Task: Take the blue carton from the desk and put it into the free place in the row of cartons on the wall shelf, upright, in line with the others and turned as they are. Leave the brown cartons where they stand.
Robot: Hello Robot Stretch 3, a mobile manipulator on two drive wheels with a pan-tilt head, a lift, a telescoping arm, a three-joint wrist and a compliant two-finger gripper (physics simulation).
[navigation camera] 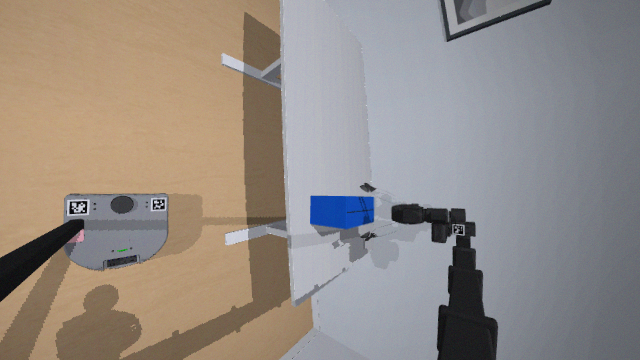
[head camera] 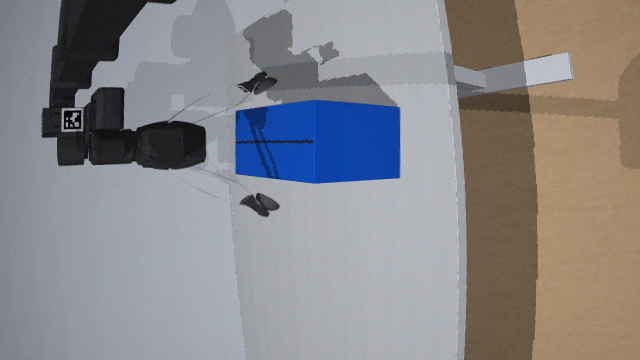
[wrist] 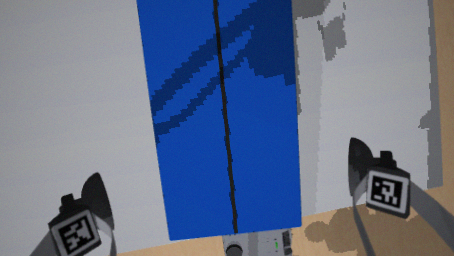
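Where they show: gripper, fingertip midpoint: (navigation camera: 360, 211) (head camera: 275, 143) (wrist: 228, 175); robot's base at its link origin: (navigation camera: 122, 203).
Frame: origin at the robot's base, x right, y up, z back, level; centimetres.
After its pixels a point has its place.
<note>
The blue carton (head camera: 356, 142) {x 57.6, y 82.1, z 2.0 cm} (navigation camera: 327, 211) {x 57.6, y 81.3, z 2.3 cm} (wrist: 260, 150) {x 65.0, y 90.0, z 5.1 cm} stands on the white desk (head camera: 350, 275) {x 71.2, y 72.1, z -23.0 cm} (navigation camera: 325, 100) {x 69.4, y 72.0, z -51.0 cm} (wrist: 65, 100) {x 72.5, y 72.1, z -21.6 cm}, with a thin black line along its top face. My gripper (head camera: 265, 142) {x 64.1, y 92.4, z 2.2 cm} (navigation camera: 368, 211) {x 64.1, y 92.4, z 2.2 cm} (wrist: 228, 175) {x 64.1, y 92.4, z 2.2 cm} is open. Its fingertips are spread wide, one to each side of the carton's top face as seen in the head and wrist views, with a visible gap on both sides. Shadows of the gripper fall across the carton's top. How high the fingertips are relative to the top face is hard to tell. The wall shelf and the brown cartons do not show.
The grey wheeled base (navigation camera: 117, 230) {x -1.5, y 16.0, z 10.4 cm} (wrist: 257, 242) {x 2.9, y 16.0, z 10.6 cm} is on the wooden floor beyond the desk edge. White desk feet (head camera: 547, 69) (navigation camera: 247, 235) stick out over the floor. A framed picture (navigation camera: 492, 17) {x 117.3, y 147.4, z -95.1 cm} hangs on the wall. The telescoping arm (navigation camera: 467, 300) {x 30.0, y 125.1, z 8.6 cm} (head camera: 92, 30) {x 34.0, y 125.4, z 8.6 cm} runs along the wall side.
</note>
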